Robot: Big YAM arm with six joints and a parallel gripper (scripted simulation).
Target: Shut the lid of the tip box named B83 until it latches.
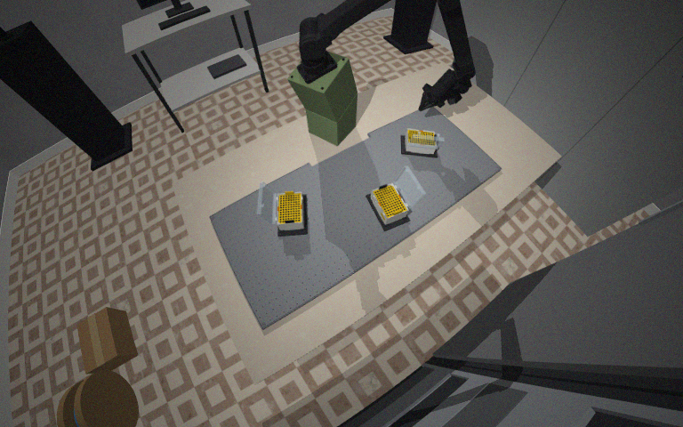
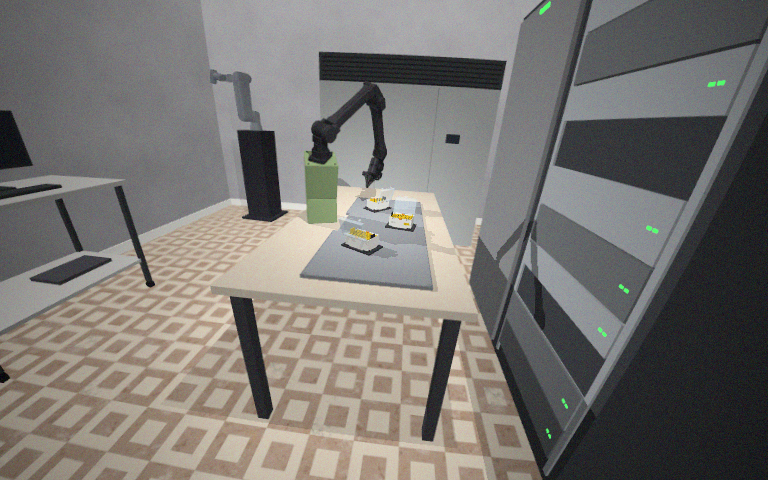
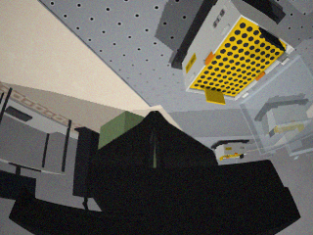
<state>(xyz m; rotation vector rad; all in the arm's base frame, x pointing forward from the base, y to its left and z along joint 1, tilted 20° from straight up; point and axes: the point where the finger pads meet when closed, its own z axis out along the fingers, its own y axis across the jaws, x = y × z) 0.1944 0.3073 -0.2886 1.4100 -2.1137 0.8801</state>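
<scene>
The tip box lies 100 mm ahead of my hand, 60 mm below it and 50 mm to the right of it. The rest, counted from my hand: tip box lid 280 mm ahead, 270 mm to the right, 20 mm below.
</scene>
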